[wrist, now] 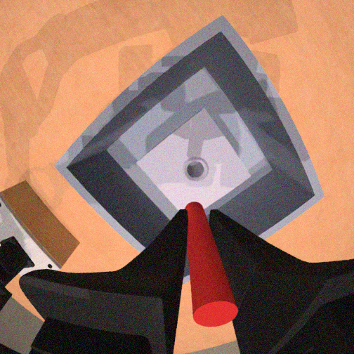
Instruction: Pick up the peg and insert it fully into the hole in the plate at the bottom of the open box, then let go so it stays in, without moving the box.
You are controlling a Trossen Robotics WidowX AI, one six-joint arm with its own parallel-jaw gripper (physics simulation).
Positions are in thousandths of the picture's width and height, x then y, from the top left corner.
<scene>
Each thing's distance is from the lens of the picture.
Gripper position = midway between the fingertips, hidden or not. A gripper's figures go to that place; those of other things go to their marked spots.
my gripper (558, 609): 10 cm
grey box (606, 196): 21 cm
</scene>
